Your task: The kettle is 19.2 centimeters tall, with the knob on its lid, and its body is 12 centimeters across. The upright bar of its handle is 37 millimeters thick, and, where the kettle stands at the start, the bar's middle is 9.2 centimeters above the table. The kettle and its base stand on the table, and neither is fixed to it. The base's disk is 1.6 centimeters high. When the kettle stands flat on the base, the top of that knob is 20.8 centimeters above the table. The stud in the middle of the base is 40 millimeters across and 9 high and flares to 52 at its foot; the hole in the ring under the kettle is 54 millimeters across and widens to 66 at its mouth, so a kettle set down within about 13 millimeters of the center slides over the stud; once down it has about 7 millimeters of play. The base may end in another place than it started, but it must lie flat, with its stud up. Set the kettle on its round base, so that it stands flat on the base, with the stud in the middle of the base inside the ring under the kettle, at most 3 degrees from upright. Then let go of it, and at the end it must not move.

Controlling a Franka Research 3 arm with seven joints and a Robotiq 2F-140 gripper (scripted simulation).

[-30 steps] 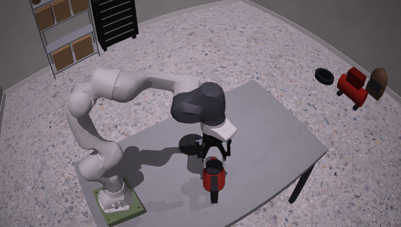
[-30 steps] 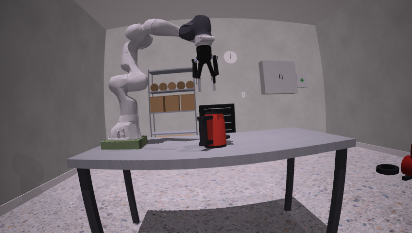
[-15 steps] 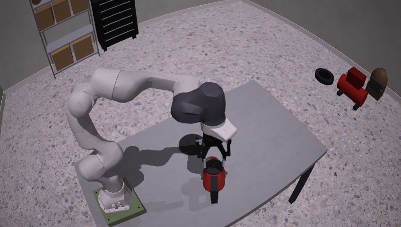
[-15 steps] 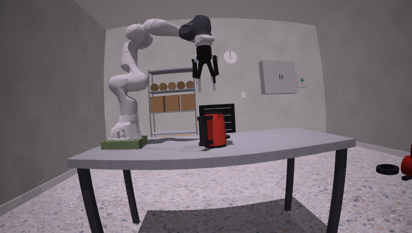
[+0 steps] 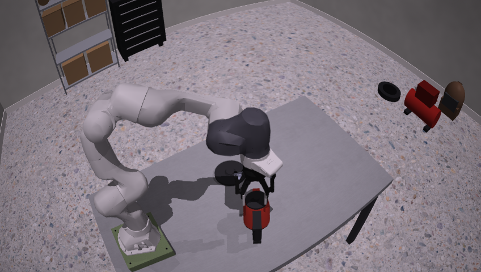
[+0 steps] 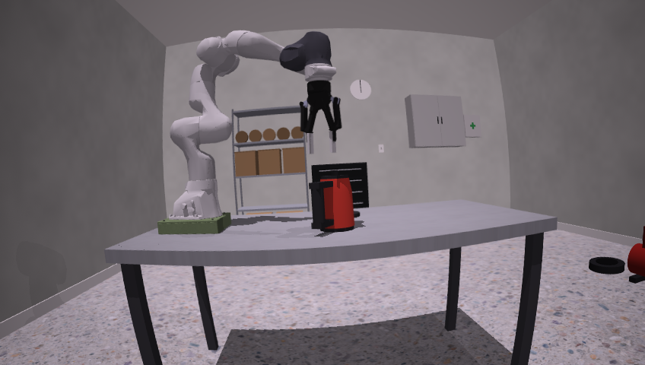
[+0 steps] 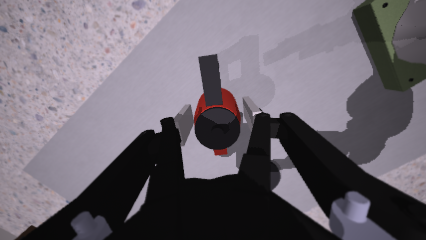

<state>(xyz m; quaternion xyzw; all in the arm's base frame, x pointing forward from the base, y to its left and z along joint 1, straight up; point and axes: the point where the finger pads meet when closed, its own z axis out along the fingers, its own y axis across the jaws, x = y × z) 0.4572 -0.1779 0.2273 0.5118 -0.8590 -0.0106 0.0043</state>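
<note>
Right now the red kettle is 180 mm below my hand, 20 mm to the left of it and 20 mm ahead of it. Also, from my hand: black round base 350 mm to the left, 260 mm below, 70 mm ahead.
</note>
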